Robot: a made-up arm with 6 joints. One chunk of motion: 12 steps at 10 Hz.
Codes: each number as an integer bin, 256 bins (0 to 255) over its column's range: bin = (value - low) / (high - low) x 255, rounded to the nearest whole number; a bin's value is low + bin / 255 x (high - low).
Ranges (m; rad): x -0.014..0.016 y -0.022..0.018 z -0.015..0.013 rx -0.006..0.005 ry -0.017..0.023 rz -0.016..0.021
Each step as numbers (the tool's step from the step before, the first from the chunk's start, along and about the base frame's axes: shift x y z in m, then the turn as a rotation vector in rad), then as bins.
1 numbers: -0.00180 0.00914 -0.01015 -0.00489 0.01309 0.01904
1 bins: 104 199 44 26 192 241
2 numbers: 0.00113 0.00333 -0.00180 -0.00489 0.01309 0.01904
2 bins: 129 161 120 26 192 241
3 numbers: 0.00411 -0.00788 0.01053 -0.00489 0.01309 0.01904
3 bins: 154 90 233 26 192 241
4 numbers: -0.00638 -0.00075 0.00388 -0.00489 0.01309 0.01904
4 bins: 65 135 172 26 192 241
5 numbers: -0.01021 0.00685 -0.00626 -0.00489 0.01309 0.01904
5 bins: 32 184 80 26 192 241
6 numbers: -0.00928 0.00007 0.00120 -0.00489 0.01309 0.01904
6 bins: 40 141 148 26 192 241
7 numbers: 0.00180 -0.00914 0.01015 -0.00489 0.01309 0.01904
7 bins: 134 82 229 26 192 241
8 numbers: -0.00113 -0.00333 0.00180 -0.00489 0.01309 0.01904
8 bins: 109 119 153 26 192 241
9 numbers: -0.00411 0.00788 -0.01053 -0.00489 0.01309 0.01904
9 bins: 84 190 41 26 192 241
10 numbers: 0.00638 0.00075 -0.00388 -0.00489 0.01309 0.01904
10 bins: 173 145 101 26 192 241
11 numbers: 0.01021 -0.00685 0.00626 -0.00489 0.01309 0.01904
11 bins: 206 97 194 26 192 241
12 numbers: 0.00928 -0.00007 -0.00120 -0.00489 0.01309 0.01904
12 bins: 198 140 126 26 192 241
